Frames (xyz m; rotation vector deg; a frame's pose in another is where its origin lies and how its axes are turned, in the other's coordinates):
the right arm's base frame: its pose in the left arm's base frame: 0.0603 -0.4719 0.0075 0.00 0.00 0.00
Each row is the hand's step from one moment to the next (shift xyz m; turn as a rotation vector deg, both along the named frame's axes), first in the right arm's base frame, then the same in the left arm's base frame.
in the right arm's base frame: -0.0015 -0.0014 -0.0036 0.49 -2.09 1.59
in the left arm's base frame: -0.0015 -0.0014 -0.0036 0.49 -2.09 1.59
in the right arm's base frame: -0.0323 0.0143 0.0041 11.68 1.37 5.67
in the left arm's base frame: -0.0323 0.0143 0.0041 11.68 1.37 5.67
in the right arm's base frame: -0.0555 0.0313 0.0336 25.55 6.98 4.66
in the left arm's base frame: -0.0555 0.0313 0.0336 25.55 6.98 4.66
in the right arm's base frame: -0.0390 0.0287 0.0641 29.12 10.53 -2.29
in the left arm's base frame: -0.0390 0.0287 0.0641 29.12 10.53 -2.29
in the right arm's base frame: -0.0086 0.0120 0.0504 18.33 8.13 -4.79
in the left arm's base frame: -0.0086 0.0120 0.0504 18.33 8.13 -4.79
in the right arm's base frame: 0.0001 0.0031 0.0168 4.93 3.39 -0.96
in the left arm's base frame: 0.0001 0.0031 0.0168 4.93 3.39 -0.96
